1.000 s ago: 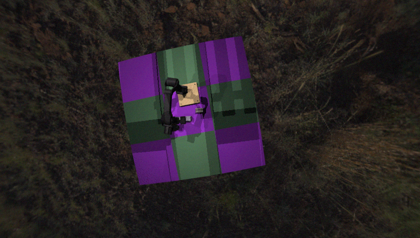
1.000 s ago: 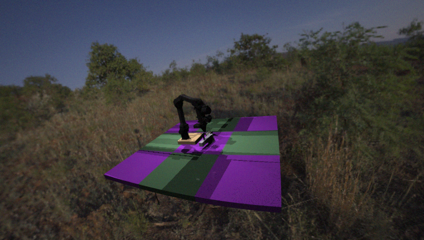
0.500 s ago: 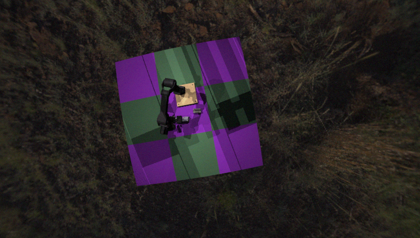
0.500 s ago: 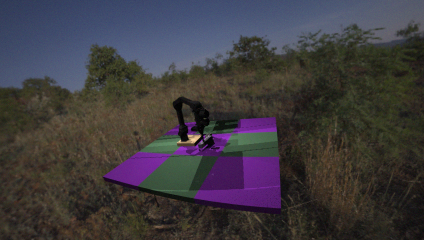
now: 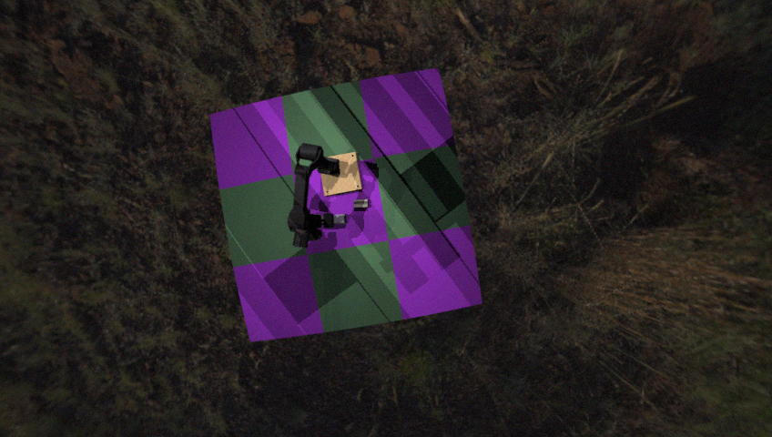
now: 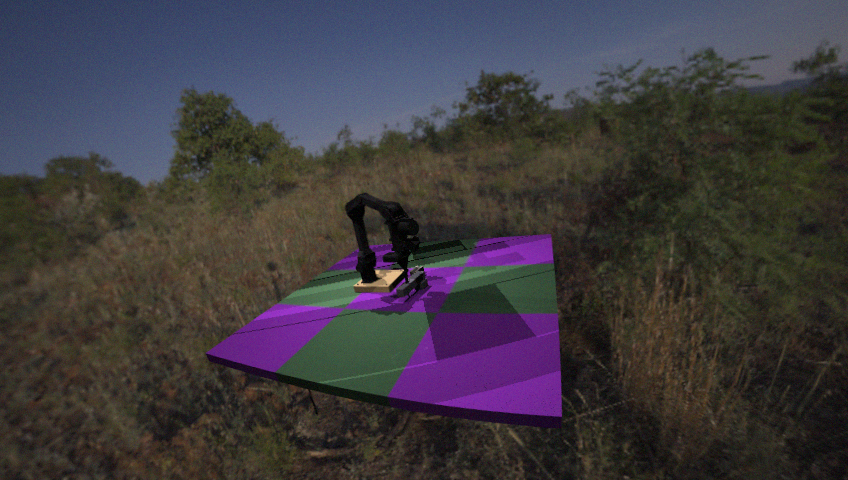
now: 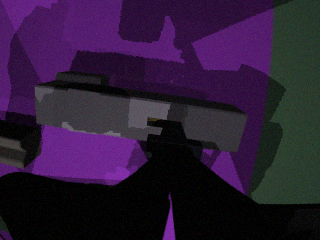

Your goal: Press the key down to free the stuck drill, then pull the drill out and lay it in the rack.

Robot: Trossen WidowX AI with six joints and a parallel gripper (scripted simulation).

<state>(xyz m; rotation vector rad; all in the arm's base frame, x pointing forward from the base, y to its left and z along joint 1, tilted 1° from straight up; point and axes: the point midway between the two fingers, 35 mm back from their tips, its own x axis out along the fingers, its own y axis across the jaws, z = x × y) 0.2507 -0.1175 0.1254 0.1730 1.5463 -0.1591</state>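
My gripper tip is now 1 cm short of the drill, 5 cm to the right of it and 7 cm above it. From my gripper tip the other things lie so: grey block: 4 cm behind, 21 cm to the left, 11 cm below.
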